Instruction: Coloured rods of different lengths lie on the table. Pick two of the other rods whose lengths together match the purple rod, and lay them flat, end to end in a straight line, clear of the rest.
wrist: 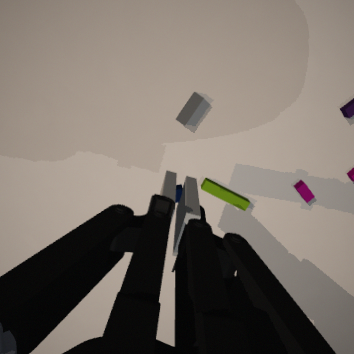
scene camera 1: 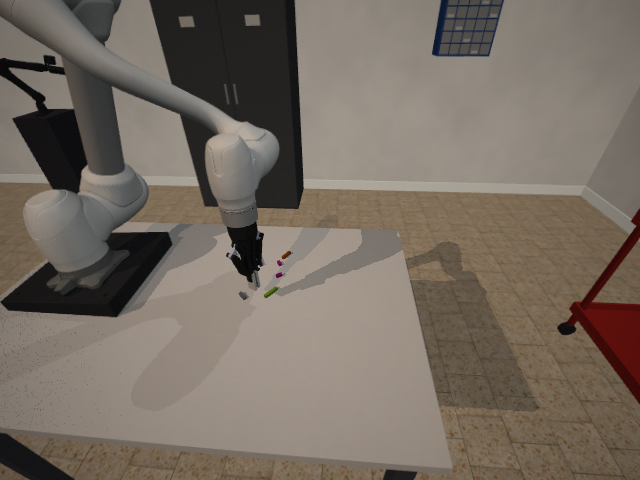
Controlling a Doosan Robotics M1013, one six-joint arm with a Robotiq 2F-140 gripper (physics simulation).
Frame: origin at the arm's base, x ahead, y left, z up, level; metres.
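Seen in the pictures: gripper, fingertip midpoint: [wrist: 176,190] [scene camera 1: 254,287]; arm's base, origin of the base link: [scene camera 1: 91,269].
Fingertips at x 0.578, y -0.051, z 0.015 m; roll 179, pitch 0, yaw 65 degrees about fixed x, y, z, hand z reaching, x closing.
Offsets run from my fingertips to a thing's top centre. "pt": to the spot under its first point. Level surfaces: height alone.
My gripper [scene camera 1: 253,285] [wrist: 176,190] is shut on a small blue rod @[dx +0.001, dy +0.000, dz +0.008 m] [wrist: 179,193]; the fingers hide most of it, and its height over the table is hard to tell. A grey rod @[dx -0.054, dy +0.019, dz -0.057 m] [scene camera 1: 242,295] [wrist: 192,111] lies near the fingertips. A long green rod @[dx +0.033, dy +0.042, dz -0.057 m] [scene camera 1: 270,292] [wrist: 225,194] lies to their right. A short magenta rod @[dx +0.043, dy +0.123, dz -0.057 m] [scene camera 1: 279,275] [wrist: 304,192] lies beyond the green one, with a second magenta rod @[dx +0.032, dy +0.185, dz -0.057 m] [scene camera 1: 280,262] [wrist: 351,174] farther back. An orange rod @[dx +0.048, dy +0.233, dz -0.057 m] [scene camera 1: 286,255] lies behind them. The dark purple rod @[pt dx -0.035, dy +0.171, dz -0.056 m] [wrist: 348,108] is cut off by the wrist view's right edge.
The white table @[dz -0.066 m] [scene camera 1: 330,372] carries the rods and the arm's black base plate [scene camera 1: 147,258] at the left. A dark cabinet [scene camera 1: 258,67] stands behind the table, and a red cart [scene camera 1: 602,276] stands on the floor at the right.
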